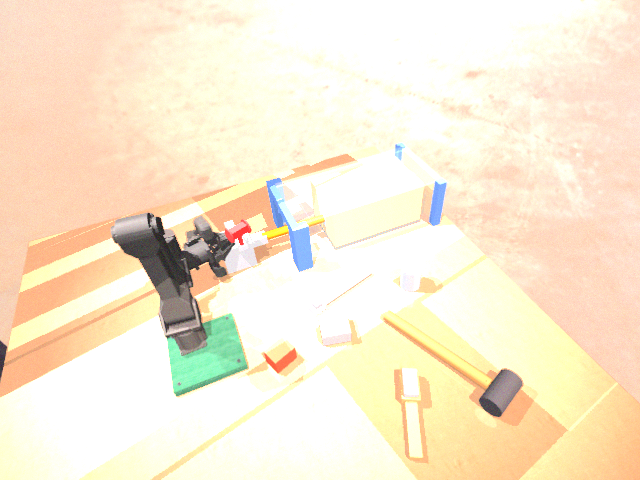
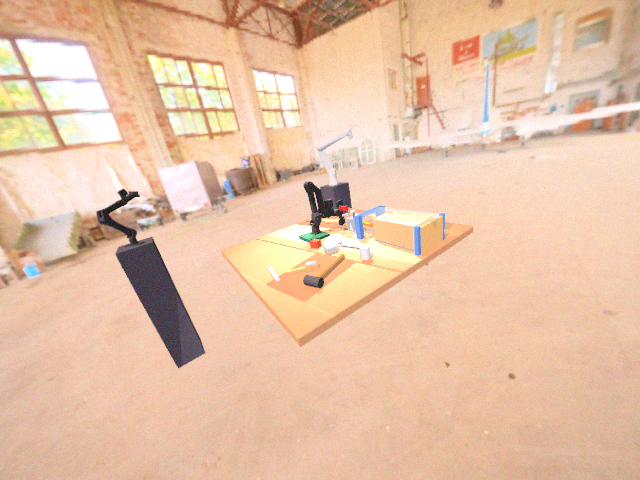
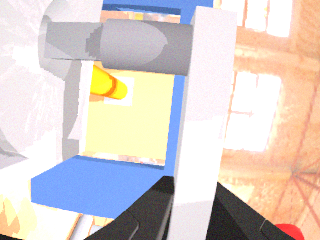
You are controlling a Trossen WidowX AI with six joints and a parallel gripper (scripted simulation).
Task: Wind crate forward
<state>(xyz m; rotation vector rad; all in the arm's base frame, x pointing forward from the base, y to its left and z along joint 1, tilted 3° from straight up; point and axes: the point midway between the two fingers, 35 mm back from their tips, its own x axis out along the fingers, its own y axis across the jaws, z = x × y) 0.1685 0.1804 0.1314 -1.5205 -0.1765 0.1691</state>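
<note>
Right now my gripper tip is 10 mm to the left of the white crank handle, 10 mm below it and 10 mm past it. Also, from my gripper tip: blue steel frame (150 mm ahead, 40 mm to the left, 30 mm below); then hand winch (110 mm below, 40 mm to the left, 30 mm behind); then red grip (50 mm to the right, 40 mm above).
</note>
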